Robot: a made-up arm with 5 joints.
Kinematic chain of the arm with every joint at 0, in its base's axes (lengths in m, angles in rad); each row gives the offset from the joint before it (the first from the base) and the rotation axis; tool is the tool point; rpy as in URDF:
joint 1: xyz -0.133 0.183 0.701 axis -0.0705 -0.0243 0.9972
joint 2: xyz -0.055 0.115 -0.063 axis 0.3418 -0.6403 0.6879
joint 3: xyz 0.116 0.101 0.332 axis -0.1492 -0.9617 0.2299
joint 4: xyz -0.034 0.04 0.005 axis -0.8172 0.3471 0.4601
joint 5: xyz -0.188 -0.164 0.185 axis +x
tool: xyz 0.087 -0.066 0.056 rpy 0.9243 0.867 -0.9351
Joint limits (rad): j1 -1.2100..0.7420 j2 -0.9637..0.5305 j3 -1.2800..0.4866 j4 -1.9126..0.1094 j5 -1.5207..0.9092
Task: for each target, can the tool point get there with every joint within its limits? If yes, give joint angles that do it. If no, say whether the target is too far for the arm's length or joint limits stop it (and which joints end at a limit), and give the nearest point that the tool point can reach.
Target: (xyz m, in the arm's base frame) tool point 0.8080 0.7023 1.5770
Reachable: no: too far | nearest point 0.2829 0.4129 1.1136 | short by 0.758 m
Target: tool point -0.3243 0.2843 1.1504
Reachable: yes | joints -0.8632 0.3595 -0.6305 -0.7510 -0.6661
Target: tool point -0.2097 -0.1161 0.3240
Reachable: no: joint limits stop it (at a limit: joint 1, joint 2) | nearest point -0.2811 0.0903 0.6699 | short by 0.409 m
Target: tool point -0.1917 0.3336 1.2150
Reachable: yes | joints -0.8068 0.1199 -0.9467 -1.1536 -1.2449
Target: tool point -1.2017 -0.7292 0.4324
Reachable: no: too far | nearest point -0.5411 -0.0060 0.8454 | short by 1.063 m
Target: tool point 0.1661 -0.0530 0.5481
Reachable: no: joint limits stop it (at a limit: joint 1, joint 2, joint 3, joint 4, joint 5) | nearest point 0.0759 0.2555 0.5956 | short by 0.325 m
